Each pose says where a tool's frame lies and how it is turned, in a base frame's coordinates. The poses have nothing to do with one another.
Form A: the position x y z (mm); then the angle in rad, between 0 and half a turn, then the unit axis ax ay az.
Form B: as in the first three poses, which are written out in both.
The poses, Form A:
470, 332, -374, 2.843, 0.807, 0.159, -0.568
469, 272, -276, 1.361, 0.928, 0.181, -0.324
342, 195, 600, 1.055, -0.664, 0.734, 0.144
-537, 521, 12, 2.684, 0.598, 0.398, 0.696
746, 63, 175, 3.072, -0.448, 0.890, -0.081
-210, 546, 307, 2.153, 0.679, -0.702, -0.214
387, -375, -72, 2.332, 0.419, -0.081, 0.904
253, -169, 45, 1.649, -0.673, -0.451, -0.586
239, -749, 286, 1.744, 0.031, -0.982, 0.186
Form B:
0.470, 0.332, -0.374, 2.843, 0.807, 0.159, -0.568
0.469, 0.272, -0.276, 1.361, 0.929, 0.181, -0.324
0.342, 0.195, 0.600, 1.055, -0.664, 0.734, 0.144
-0.537, 0.521, 0.012, 2.684, 0.598, 0.398, 0.696
0.746, 0.063, 0.175, 3.072, -0.448, 0.890, -0.081
-0.210, 0.546, 0.307, 2.153, 0.679, -0.702, -0.214
0.387, -0.375, -0.072, 2.332, 0.419, -0.081, 0.904
0.253, -0.169, 0.045, 1.649, -0.673, -0.451, -0.586
0.239, -0.749, 0.286, 1.744, 0.031, -0.982, 0.186

